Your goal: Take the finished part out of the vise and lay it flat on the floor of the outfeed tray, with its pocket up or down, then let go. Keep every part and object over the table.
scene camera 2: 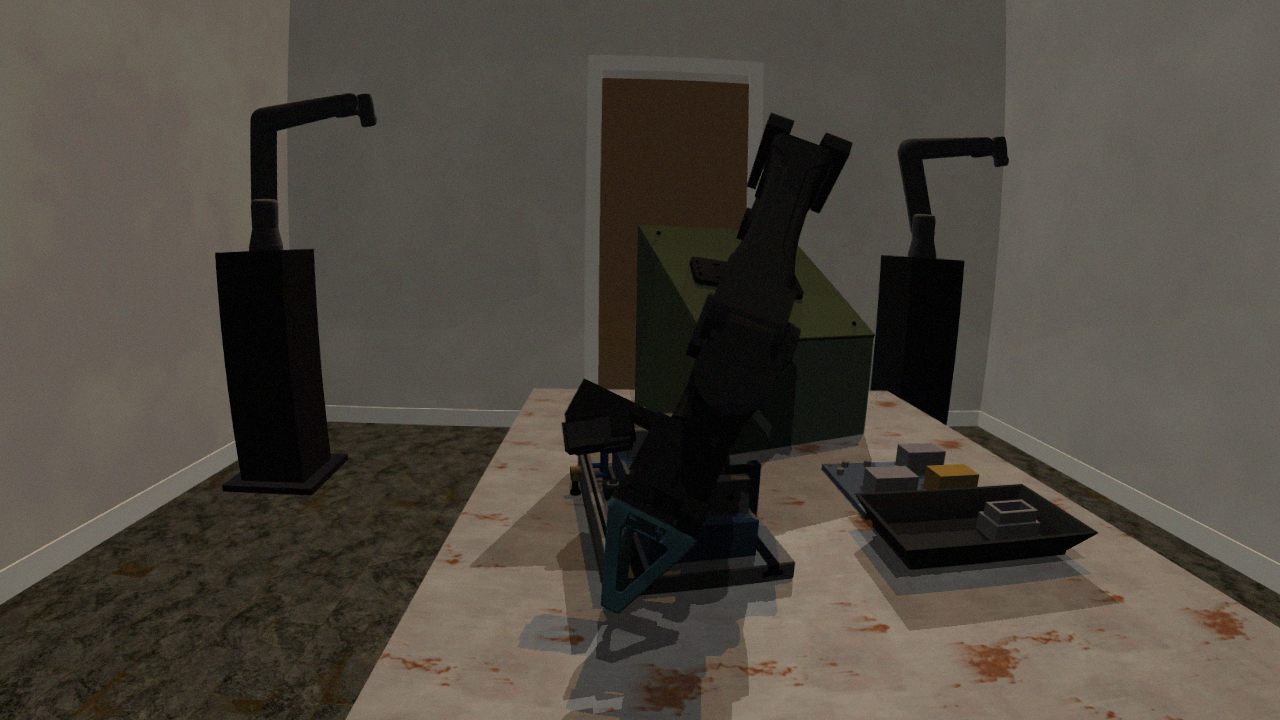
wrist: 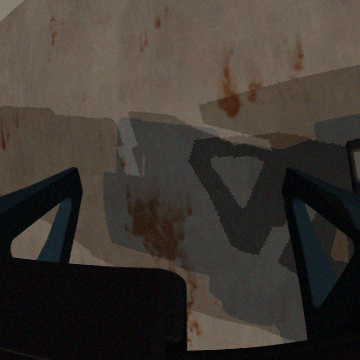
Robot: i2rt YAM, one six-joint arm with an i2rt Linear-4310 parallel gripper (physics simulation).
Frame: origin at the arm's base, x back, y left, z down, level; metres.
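Seen in the pictures: gripper, fingertip midpoint: (scene camera 2: 615,603) (wrist: 181,178).
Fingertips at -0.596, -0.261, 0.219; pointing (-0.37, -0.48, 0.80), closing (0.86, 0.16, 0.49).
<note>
A point is followed by its place in that frame, as x, y, z.
My gripper (scene camera 2: 617,603) @(-0.596, -0.261, 0.219) (wrist: 181,178) @(-0.596, -0.261, 0.219) is open, its teal triangular fingers wide apart. In the wrist view, bare table shows between the fingertips. In the scene view one finger hangs low at the near left side of the vise (scene camera 2: 776,567) @(-0.511, -0.098, 0.247), a dark framed fixture with a dark blue body (scene camera 2: 733,539) @(-0.494, -0.139, 0.221). The arm covers much of the vise, and the finished part cannot be made out there. The black outfeed tray (scene camera 2: 966,552) @(-0.542, 0.100, 0.234) stands to the right, well away from the gripper. A grey stepped piece (scene camera 2: 1008,520) @(-0.501, 0.185, 0.226) with a rectangular opening on top sits in its right half.
Behind the tray, grey blocks (scene camera 2: 890,479) @(-0.373, 0.099, 0.221) (scene camera 2: 920,457) @(-0.291, 0.195, 0.227) and a yellow block (scene camera 2: 950,476) @(-0.380, 0.186, 0.220) stand by a blue-grey plate (scene camera 2: 845,483) @(-0.300, 0.073, 0.255). A large green sloped box (scene camera 2: 827,394) @(-0.098, 0.125, 0.181) stands behind the arm. Small yellow and blue fittings show at the vise's left. A dark edge (wrist: 353,172) @(-0.524, -0.258, 0.214) shows at the wrist view's right.
</note>
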